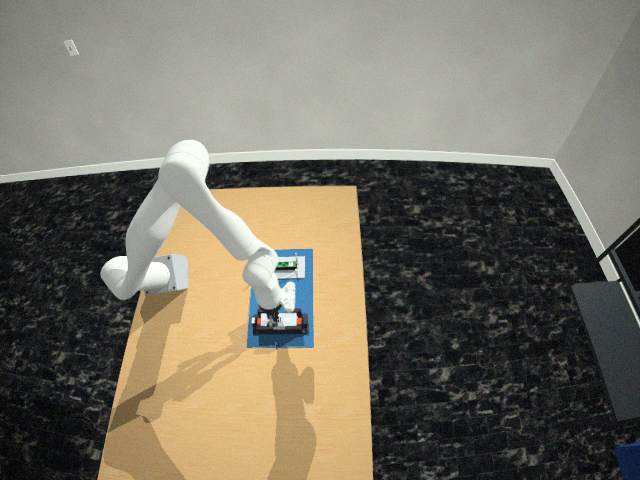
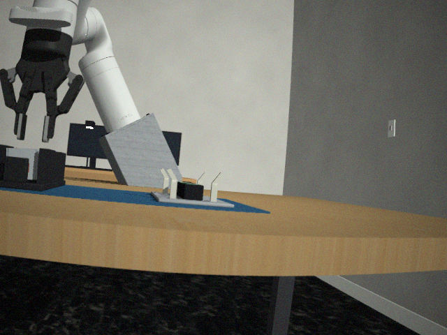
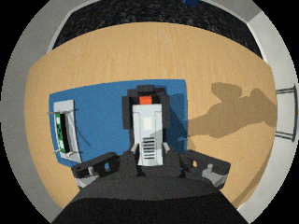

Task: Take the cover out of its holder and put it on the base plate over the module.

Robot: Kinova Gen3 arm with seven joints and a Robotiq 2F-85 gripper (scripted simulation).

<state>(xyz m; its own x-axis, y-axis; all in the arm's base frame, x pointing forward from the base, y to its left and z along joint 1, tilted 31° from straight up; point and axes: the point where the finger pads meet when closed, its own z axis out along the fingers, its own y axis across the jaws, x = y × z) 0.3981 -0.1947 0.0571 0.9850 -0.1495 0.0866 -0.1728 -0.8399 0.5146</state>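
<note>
The cover is 10 mm ahead of my hand and 50 mm below it.
</note>
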